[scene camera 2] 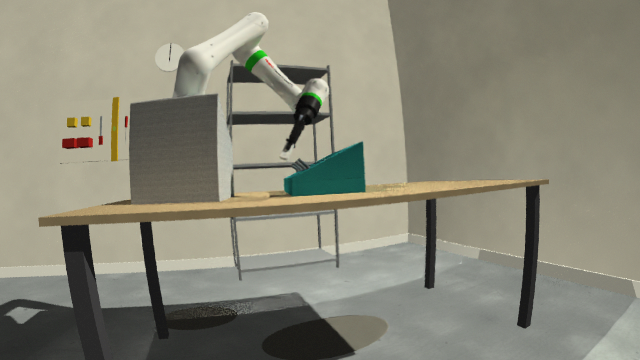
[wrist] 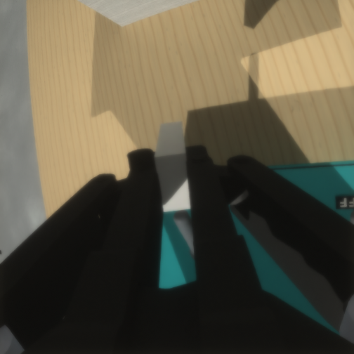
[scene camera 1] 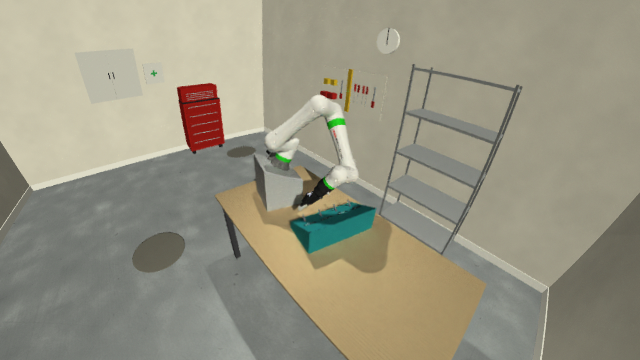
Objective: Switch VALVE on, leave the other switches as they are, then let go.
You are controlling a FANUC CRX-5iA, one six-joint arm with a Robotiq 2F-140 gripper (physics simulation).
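Observation:
The teal switch console (scene camera 1: 342,232) (scene camera 2: 332,177) (wrist: 300,181) stands on the table with its sloped panel facing the grey pedestal. Several small metal levers (scene camera 2: 300,165) stand along the panel. The VALVE name is not readable, so I cannot tell which lever is VALVE or how it is set. My gripper (scene camera 1: 301,206) (scene camera 2: 285,154) (wrist: 173,142) is shut with nothing between its fingers. It hangs above the low edge of the console, on the pedestal side. In the wrist view a grey lever (wrist: 184,231) partly shows between the dark finger links, and a cut-off label (wrist: 345,202) shows at the right.
The wooden table (scene camera 1: 400,300) (scene camera 2: 450,192) (wrist: 65,100) bears the console and the grey pedestal (scene camera 1: 280,192) (scene camera 2: 175,150) (wrist: 135,10) under the arm. A metal shelf rack (scene camera 1: 399,130) (scene camera 2: 242,76) stands behind the table. A red tool cabinet (scene camera 1: 202,122) stands by the far wall.

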